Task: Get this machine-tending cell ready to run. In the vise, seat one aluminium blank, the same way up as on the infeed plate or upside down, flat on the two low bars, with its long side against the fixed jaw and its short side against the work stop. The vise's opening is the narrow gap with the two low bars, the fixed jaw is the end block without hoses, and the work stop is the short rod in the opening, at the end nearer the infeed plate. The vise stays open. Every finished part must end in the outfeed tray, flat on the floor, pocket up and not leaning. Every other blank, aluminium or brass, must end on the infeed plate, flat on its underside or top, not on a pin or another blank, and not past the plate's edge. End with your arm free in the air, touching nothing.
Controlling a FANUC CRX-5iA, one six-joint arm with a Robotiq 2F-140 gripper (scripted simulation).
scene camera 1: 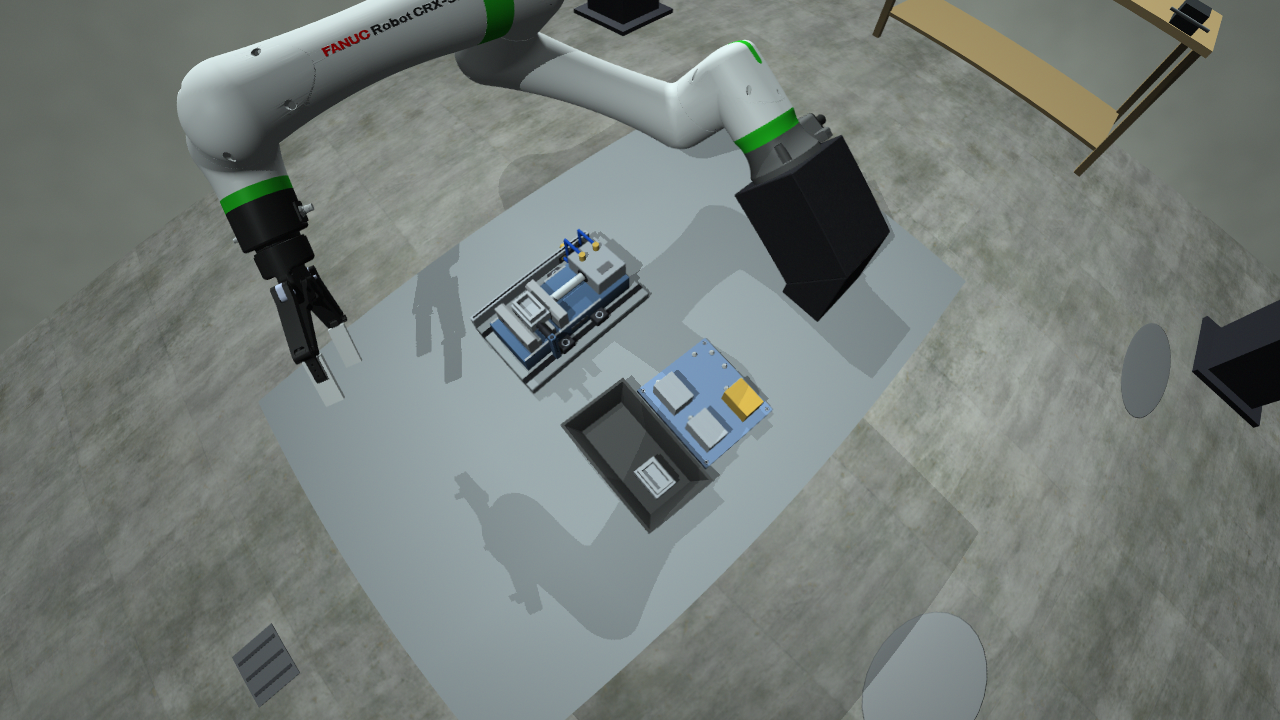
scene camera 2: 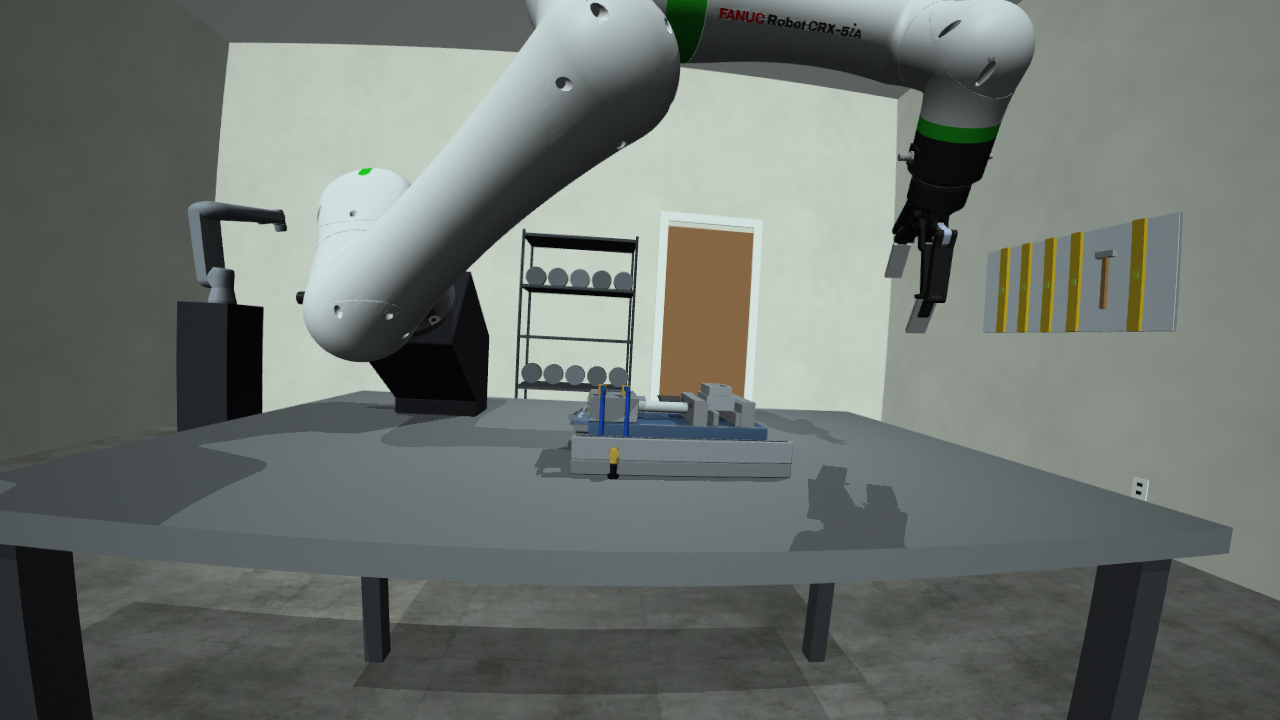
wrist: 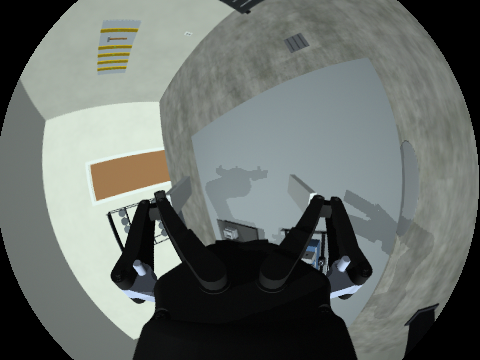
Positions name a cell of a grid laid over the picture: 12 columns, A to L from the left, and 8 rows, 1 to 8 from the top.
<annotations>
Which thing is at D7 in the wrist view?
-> The gripper.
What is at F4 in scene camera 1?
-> A finished part.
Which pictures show the gripper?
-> Scene camera 1, scene camera 2 and the wrist view: all of them.
</annotations>
